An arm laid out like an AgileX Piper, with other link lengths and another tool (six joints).
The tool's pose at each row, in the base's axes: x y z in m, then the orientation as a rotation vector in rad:
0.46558, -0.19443, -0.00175, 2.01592, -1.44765, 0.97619
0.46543, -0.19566, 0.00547, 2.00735, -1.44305, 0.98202
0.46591, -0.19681, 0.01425, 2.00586, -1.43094, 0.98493
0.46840, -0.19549, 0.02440, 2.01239, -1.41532, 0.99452
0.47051, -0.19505, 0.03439, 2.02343, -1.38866, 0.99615
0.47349, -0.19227, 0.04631, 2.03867, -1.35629, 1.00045
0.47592, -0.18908, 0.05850, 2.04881, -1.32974, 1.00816
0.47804, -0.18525, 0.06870, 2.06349, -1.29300, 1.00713
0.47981, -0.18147, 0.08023, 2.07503, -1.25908, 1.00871
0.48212, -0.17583, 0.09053, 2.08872, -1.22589, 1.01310
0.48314, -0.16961, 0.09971, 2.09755, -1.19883, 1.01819
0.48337, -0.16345, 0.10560, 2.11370, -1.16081, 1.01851
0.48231, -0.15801, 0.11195, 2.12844, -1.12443, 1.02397
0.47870, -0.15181, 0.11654, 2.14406, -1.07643, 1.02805
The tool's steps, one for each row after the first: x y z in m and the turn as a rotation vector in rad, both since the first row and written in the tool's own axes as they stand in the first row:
0.00628, 0.00033, -0.00375, -0.00230, 0.00921, -0.00023
0.01384, 0.00000, -0.00837, -0.00241, 0.01622, -0.00766
0.02134, -0.00309, -0.01510, 0.00657, 0.02230, -0.01688
0.02917, -0.00552, -0.02119, 0.01288, 0.02719, -0.03677
0.03724, -0.00961, -0.02996, 0.02347, 0.03269, -0.06044
0.04516, -0.01333, -0.03935, 0.03346, 0.04002, -0.07822
0.05109, -0.01691, -0.04802, 0.04080, 0.04527, -0.10627
0.05802, -0.02018, -0.05760, 0.04819, 0.05208, -0.13108
0.06297, -0.02454, -0.06758, 0.05909, 0.05808, -0.15473
0.06646, -0.02785, -0.07763, 0.06763, 0.06484, -0.17319
0.06730, -0.03029, -0.08575, 0.07819, 0.06926, -0.20156
0.06869, -0.03129, -0.09401, 0.09143, 0.07555, -0.22690
0.06777, -0.03009, -0.10239, 0.10503, 0.08479, -0.26075

